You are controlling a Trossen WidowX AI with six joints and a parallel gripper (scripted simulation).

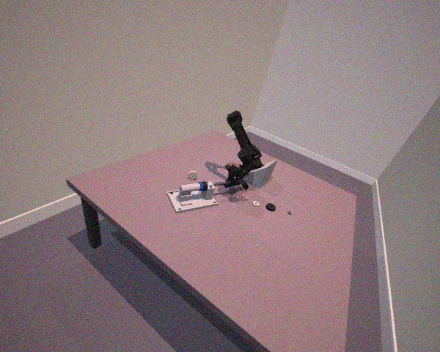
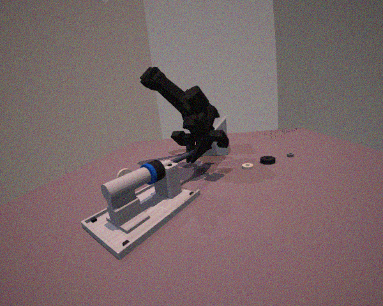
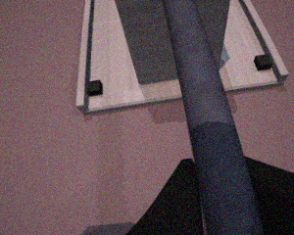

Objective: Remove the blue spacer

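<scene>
Right now my gripper tip is 50 mm short of the dark shaft, 30 mm to the left of it and 20 mm below it. From my gripper tip the other things lie so: grey ring (160 mm behind, 360 mm to the left, 50 mm below); then black spacer (110 mm ahead, 60 mm to the right, 20 mm above); then blue spacer (130 mm ahead, 70 mm to the right, 20 mm above).
</scene>
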